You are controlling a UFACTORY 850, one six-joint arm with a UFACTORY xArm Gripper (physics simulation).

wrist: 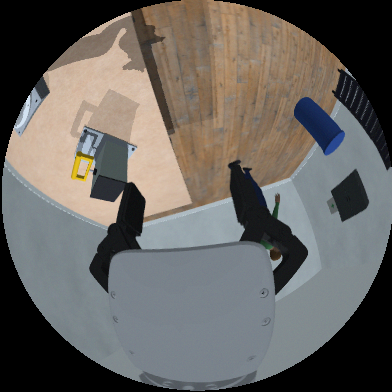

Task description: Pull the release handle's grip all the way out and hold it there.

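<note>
The release handle's yellow grip (pixel 85 156) is a rectangular loop at the left of the wrist view, beside a dark grey-green box-shaped housing (pixel 111 159). The housing stands on a light metal plate (pixel 131 148) on the tan table top. How far out the grip stands is hard to tell. My gripper (pixel 182 183) is wide open and empty. Its left finger appears just below and right of the housing, and its right finger is farther right over the floor and wall. The grip lies outside the fingers, to the left of the left finger.
The robot's base plate (pixel 36 107) shows at the far left. The tan table top (pixel 162 172) ends at an edge beside the wood floor (pixel 240 75). A blue barrel (pixel 319 125), a black slatted rack (pixel 362 112) and a dark wall box (pixel 350 196) are at the right. A person is partly hidden behind the right finger.
</note>
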